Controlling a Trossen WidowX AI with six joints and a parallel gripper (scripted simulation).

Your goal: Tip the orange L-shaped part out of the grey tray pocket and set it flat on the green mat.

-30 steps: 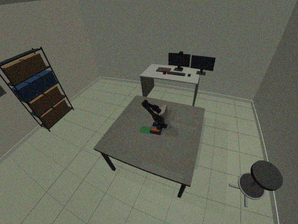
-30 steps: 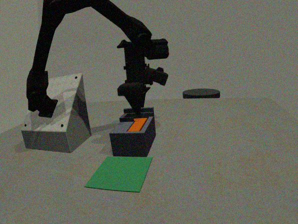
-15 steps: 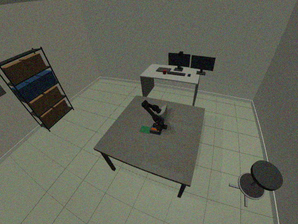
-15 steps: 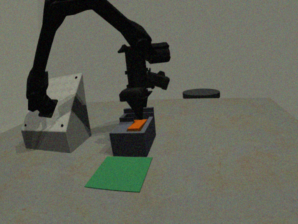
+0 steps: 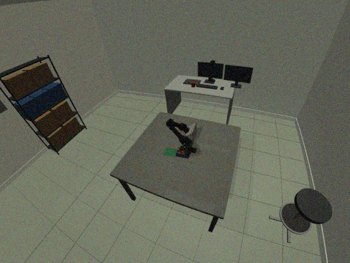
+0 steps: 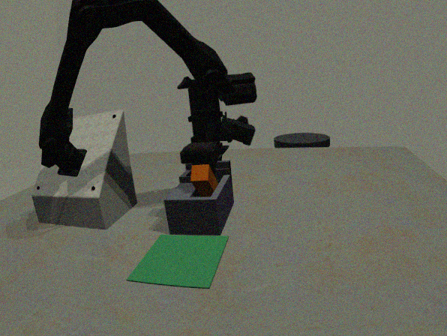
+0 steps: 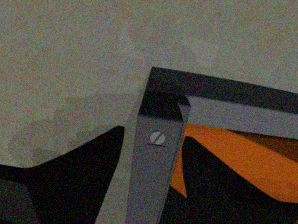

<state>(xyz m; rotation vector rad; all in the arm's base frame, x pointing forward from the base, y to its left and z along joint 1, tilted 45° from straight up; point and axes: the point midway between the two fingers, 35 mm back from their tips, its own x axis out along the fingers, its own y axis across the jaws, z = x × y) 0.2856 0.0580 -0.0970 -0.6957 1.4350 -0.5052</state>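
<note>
My gripper tip is 1 cm past the orange L-shaped part, 6 cm to the left of it and 1 cm below it. From my gripper tip the other things lie so: green mat (1 cm ahead, 22 cm to the right, 5 cm below).
</note>
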